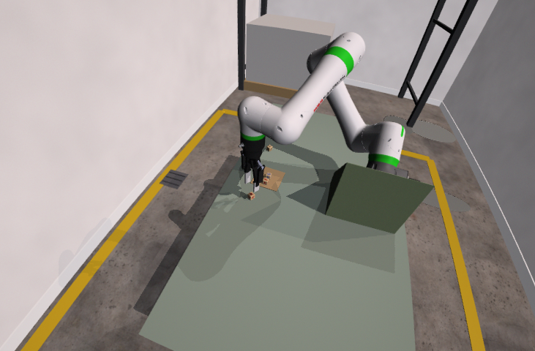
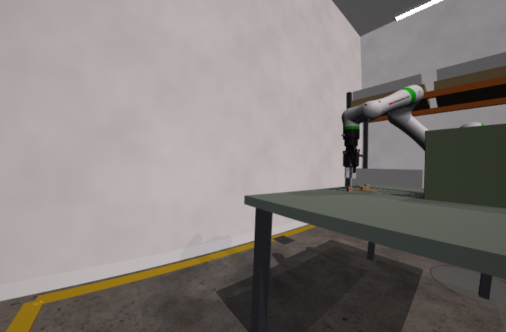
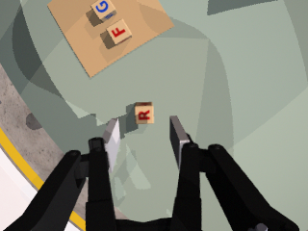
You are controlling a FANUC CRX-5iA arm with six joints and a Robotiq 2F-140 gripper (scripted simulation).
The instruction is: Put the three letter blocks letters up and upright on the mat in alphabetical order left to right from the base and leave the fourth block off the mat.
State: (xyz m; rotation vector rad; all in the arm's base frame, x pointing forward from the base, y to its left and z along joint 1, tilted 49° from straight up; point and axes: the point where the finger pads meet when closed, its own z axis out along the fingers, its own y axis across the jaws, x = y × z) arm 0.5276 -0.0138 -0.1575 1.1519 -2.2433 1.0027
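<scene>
My gripper is now 10 cm above the R block. Also, from my hand: tan mat (4 cm behind, 15 cm to the right, 11 cm below).
</scene>
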